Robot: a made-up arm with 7 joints.
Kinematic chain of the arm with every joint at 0, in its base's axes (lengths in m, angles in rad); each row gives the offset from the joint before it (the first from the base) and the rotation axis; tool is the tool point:
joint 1: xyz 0 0 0.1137 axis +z
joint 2: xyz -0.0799 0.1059 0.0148 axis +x
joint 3: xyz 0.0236 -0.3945 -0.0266 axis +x
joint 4: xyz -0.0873 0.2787 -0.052 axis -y
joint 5: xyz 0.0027 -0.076 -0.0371 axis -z
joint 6: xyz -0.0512 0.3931 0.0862 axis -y
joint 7: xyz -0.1 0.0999 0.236 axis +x
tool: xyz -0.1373 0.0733 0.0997
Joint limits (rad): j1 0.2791..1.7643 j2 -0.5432..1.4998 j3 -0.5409..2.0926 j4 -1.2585..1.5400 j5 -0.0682..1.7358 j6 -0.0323..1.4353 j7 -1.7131..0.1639
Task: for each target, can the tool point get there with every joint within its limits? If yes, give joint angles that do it. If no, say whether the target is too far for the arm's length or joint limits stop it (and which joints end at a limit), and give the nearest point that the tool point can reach.
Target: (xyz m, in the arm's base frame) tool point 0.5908 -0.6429 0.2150
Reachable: yes | joints 0.9229 1.1102 1.7395 0.6683 0.3862 1.2861 -0.7901
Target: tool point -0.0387 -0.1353 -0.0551
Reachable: no: joint limits stop it (at a limit: joint 1, joint 2, joint 4, joint 5, joint 6, joint 7) | nearest point -0.2229 -0.1586 -0.2734 | short by 0.287 m
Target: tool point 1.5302 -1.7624 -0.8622
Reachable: no: too far | nearest point 0.6973 -0.8031 -0.3483 | short by 1.370 m
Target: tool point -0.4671 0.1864 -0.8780
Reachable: no: joint limits stop it (at a limit: joint 3, joint 4, joint 5, joint 6) | nearest point -0.4279 0.1707 -0.7705 | short by 0.116 m
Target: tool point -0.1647 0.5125 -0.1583
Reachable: yes | joints 0.4236 -0.1970 -0.0428 0.0383 0.7921 1.1843 -1.0933
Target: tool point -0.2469 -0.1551 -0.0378
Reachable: no: joint limits stop it (at a limit: joint 1, joint 2, joint 5, joint 6, joint 7) | nearest point -0.3631 -0.1680 -0.1160 | short by 0.141 m
